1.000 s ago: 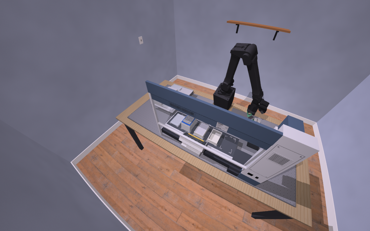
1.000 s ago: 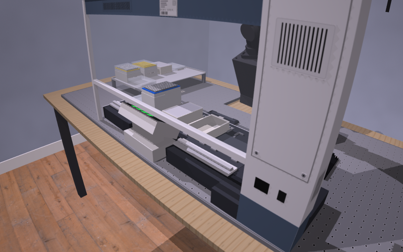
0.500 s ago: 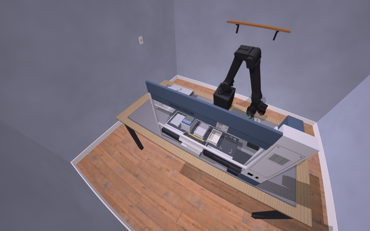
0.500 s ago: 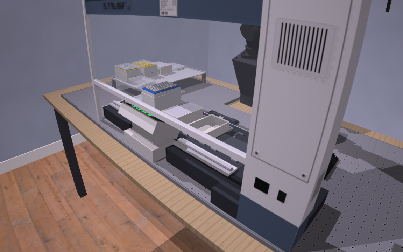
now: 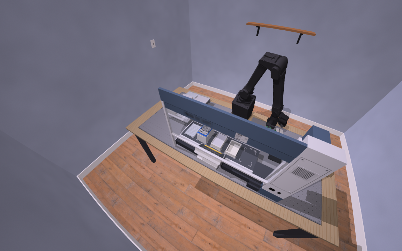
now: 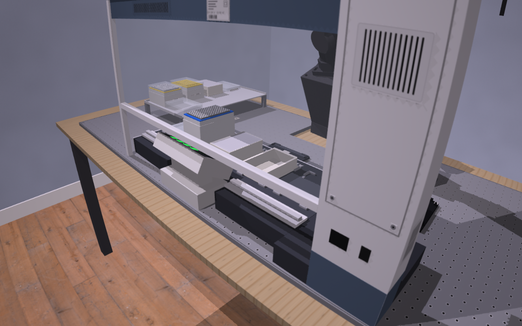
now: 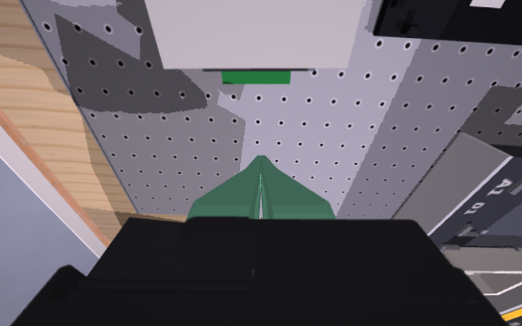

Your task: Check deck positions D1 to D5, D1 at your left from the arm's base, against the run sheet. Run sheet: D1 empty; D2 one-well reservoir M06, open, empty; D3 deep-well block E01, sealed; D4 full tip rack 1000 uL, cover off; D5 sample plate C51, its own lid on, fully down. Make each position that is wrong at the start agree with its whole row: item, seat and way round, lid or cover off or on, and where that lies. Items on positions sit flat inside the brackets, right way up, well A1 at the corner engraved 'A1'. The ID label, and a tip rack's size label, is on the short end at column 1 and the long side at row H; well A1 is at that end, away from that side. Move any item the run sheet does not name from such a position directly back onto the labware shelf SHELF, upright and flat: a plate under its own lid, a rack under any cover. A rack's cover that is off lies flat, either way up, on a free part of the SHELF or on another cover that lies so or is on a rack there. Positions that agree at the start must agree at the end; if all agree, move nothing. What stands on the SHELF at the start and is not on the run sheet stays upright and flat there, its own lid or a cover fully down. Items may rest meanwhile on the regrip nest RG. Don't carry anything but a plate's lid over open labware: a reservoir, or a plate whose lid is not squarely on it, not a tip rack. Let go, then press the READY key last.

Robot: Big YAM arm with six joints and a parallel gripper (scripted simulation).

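Now: the green ready key 6 cm to the left of my hand and 1 cm ahead of it. Also, from my hand: black pad marked LP1: 18 cm ahead, 10 cm to the left, 8 cm below; then side tower: 51 cm ahead, 19 cm above, 6 cm to the left; then regrip nest RG: 31 cm to the right, 11 cm ahead, 8 cm below.
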